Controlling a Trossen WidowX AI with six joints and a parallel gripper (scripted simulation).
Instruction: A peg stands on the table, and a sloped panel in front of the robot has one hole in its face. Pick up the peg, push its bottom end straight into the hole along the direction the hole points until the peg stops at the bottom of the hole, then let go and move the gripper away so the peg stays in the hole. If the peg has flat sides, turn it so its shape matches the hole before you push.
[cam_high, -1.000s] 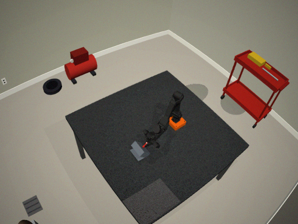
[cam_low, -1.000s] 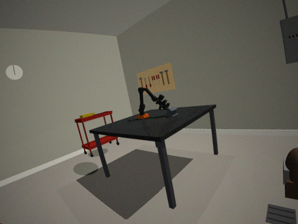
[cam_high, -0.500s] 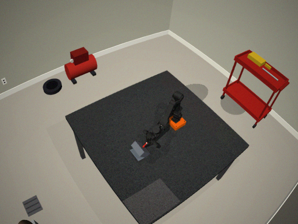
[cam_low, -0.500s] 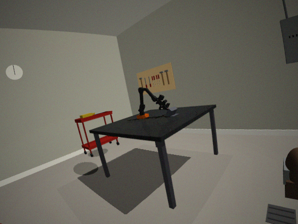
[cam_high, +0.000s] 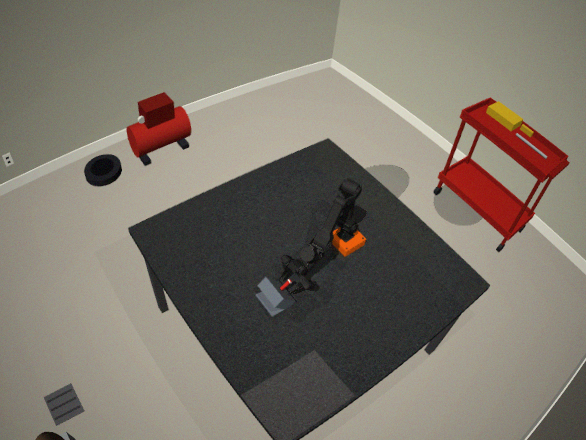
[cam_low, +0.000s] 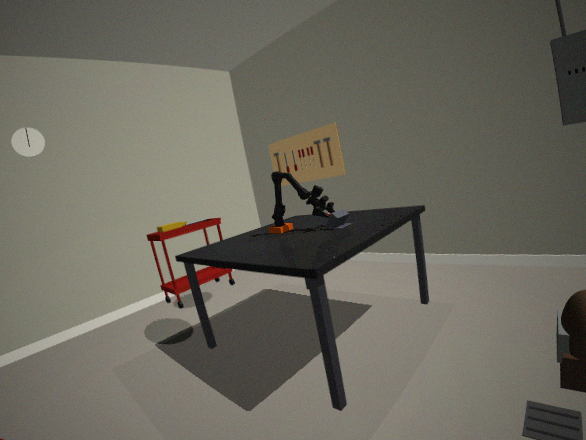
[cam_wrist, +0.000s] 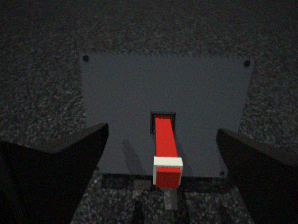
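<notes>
My gripper tip is 2 cm past the red square peg. Round my gripper tip: grey sloped panel: 3 cm below, 3 cm ahead.
</notes>
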